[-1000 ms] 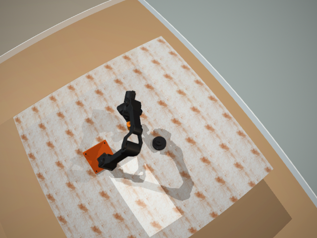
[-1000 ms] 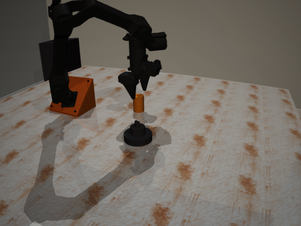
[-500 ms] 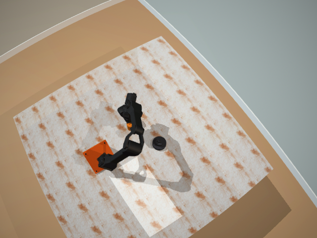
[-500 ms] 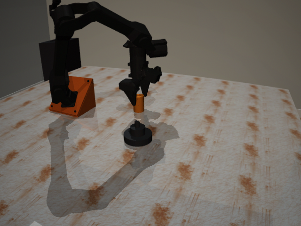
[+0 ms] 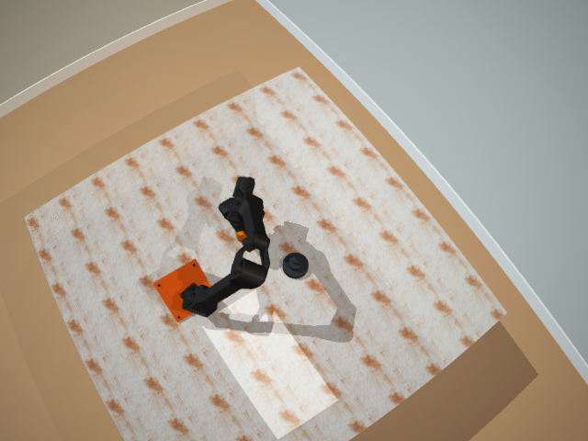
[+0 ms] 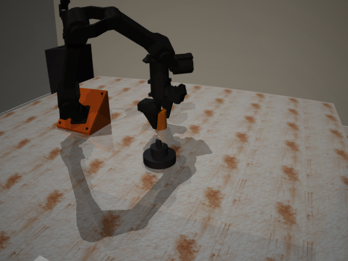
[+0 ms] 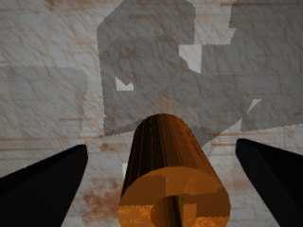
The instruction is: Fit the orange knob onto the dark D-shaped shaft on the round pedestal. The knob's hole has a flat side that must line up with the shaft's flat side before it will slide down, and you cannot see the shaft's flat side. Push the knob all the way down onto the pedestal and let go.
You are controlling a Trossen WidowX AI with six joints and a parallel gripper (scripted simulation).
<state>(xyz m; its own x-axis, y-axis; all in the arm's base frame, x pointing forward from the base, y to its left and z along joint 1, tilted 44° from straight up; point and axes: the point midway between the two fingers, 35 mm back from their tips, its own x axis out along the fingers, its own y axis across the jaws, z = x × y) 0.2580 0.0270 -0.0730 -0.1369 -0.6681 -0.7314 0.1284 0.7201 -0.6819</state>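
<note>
My gripper tip is now 10 mm below the orange knob. Round my gripper tip: dark round pedestal: 200 mm to the right, 60 mm ahead, 20 mm above.
</note>
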